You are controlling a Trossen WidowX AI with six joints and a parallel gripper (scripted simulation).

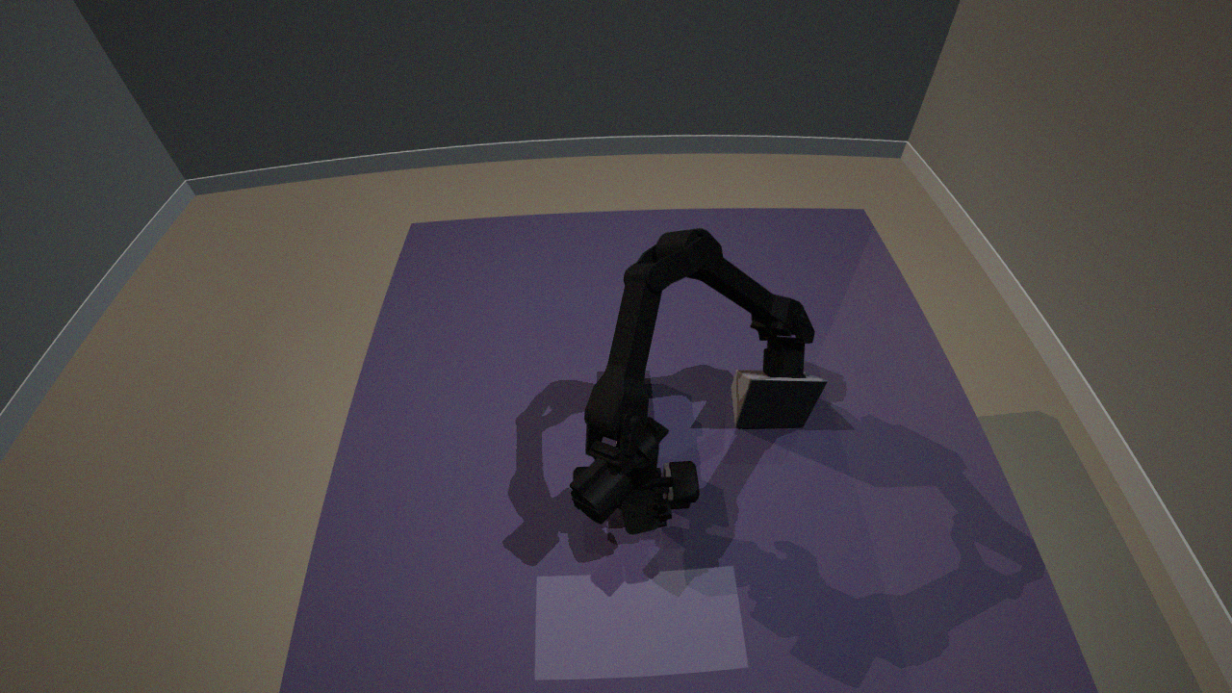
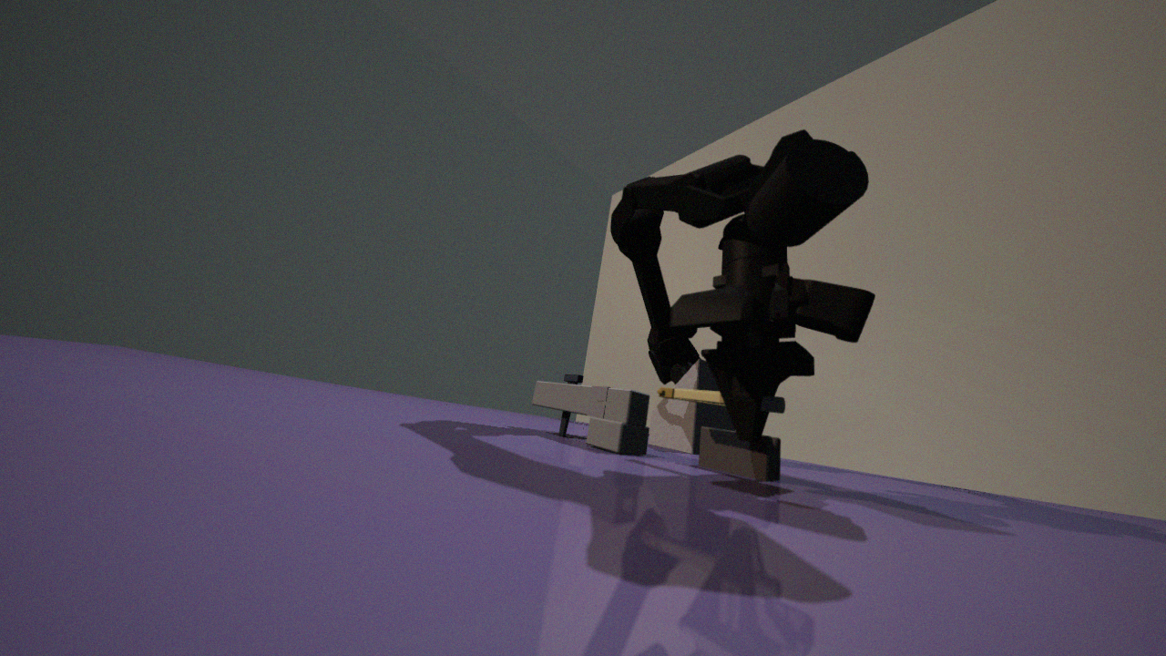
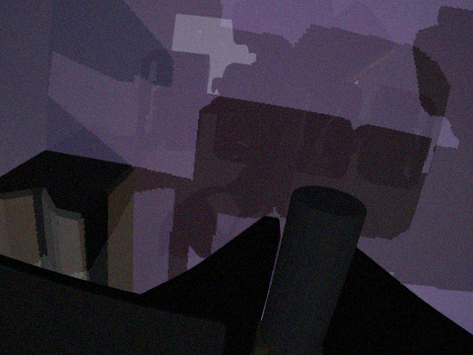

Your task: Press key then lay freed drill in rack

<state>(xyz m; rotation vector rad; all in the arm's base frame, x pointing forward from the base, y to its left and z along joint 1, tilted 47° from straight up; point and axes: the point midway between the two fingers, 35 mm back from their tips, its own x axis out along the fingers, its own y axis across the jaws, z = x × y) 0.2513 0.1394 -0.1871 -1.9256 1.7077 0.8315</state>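
Now: the drill 4 cm to the right of my gripper tip, 3 cm above it and 1 cm ahead of it. From my gripper tip the other things lie so: rack 7 cm behind, 5 cm to the right, 1 cm below; then small dark key 23 cm to the right, 3 cm ahead, 2 cm above; then grey housing 20 cm to the right, 3 cm ahead, 1 cm above.
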